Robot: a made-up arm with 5 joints. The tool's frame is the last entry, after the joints.
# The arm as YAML. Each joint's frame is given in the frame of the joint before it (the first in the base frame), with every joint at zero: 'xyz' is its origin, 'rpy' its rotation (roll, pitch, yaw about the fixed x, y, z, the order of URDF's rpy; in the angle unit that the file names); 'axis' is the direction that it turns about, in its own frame. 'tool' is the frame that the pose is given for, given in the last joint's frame.
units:
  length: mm
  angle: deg
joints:
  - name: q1
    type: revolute
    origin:
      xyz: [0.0, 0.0, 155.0]
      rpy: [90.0, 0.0, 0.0]
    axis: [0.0, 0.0, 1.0]
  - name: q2
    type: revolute
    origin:
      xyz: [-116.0, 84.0, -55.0]
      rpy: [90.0, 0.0, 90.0]
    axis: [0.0, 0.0, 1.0]
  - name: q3
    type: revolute
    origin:
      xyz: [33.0, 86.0, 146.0]
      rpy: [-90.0, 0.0, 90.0]
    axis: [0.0, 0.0, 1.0]
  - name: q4
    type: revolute
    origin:
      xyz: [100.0, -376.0, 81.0]
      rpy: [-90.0, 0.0, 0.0]
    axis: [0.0, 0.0, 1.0]
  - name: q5
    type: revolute
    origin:
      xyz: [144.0, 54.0, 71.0]
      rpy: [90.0, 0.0, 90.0]
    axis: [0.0, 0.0, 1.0]
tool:
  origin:
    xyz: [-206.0, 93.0, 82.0]
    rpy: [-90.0, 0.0, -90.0]
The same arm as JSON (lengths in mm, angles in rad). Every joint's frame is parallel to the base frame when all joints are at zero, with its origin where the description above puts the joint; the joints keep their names.
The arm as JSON. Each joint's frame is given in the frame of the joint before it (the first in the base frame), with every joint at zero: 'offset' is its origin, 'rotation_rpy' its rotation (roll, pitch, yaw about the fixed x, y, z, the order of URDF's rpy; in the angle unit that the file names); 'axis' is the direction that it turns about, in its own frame. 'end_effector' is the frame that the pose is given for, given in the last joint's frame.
{"length_unit": "mm", "angle_unit": "rad", "chain": [
  {"id": "q1", "offset": [0.0, 0.0, 155.0], "rotation_rpy": [0.0, 0.0, 0.0], "axis": "-y"},
  {"id": "q2", "offset": [-116.0, 55.0, 84.0], "rotation_rpy": [0.0, 0.0, 0.0], "axis": "+x"},
  {"id": "q3", "offset": [146.0, -86.0, 33.0], "rotation_rpy": [0.0, 0.0, 0.0], "axis": "-z"},
  {"id": "q4", "offset": [376.0, -100.0, -81.0], "rotation_rpy": [0.0, 0.0, 0.0], "axis": "-x"},
  {"id": "q5", "offset": [-71.0, -144.0, 54.0], "rotation_rpy": [0.0, 0.0, 0.0], "axis": "-y"}
], "end_effector": {"offset": [-93.0, -82.0, -206.0], "rotation_rpy": [0.0, 0.0, 0.0]}}

